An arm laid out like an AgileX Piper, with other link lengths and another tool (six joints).
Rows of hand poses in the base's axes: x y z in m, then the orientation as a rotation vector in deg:
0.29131 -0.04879 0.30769 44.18 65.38 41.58
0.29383 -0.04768 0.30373 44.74 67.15 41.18
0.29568 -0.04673 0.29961 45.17 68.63 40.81
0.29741 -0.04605 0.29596 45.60 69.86 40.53
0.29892 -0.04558 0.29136 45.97 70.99 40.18
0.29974 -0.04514 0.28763 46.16 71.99 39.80
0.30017 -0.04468 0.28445 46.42 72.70 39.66
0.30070 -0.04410 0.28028 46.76 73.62 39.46
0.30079 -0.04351 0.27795 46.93 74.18 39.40
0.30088 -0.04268 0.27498 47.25 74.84 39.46
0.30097 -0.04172 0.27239 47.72 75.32 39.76
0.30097 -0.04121 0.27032 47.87 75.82 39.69
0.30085 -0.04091 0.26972 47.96 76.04 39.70
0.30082 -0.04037 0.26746 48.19 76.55 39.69
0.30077 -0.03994 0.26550 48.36 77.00 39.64
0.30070 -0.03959 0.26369 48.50 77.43 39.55
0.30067 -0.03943 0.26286 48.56 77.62 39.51
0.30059 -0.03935 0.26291 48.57 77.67 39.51
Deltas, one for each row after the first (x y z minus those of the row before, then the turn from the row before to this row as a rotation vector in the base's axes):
0.00252 0.00111 -0.00396 -0.10 1.79 0.27
0.00185 0.00095 -0.00412 -0.12 1.49 0.22
0.00173 0.00068 -0.00365 -0.03 1.26 0.18
0.00151 0.00047 -0.00460 -0.09 1.17 0.11
0.00082 0.00044 -0.00373 -0.22 0.99 0.11
0.00043 0.00046 -0.00318 0.01 0.73 0.11
0.00053 0.00058 -0.00417 0.01 0.95 0.14
0.00009 0.00059 -0.00233 0.02 0.55 0.14
0.00009 0.00083 -0.00297 0.18 0.67 0.20
0.00009 0.00096 -0.00259 0.45 0.54 0.21
0.00000 0.00051 -0.00207 0.00 0.49 0.12
-0.00012 0.00030 -0.00060 0.04 0.22 0.07
-0.00003 0.00054 -0.00226 0.09 0.52 0.13
-0.00005 0.00043 -0.00196 0.04 0.46 0.10
-0.00007 0.00035 -0.00181 -0.01 0.43 0.08
-0.00003 0.00016 -0.00083 0.00 0.19 0.04
-0.00008 0.00008 0.00005 0.00 0.05 0.02

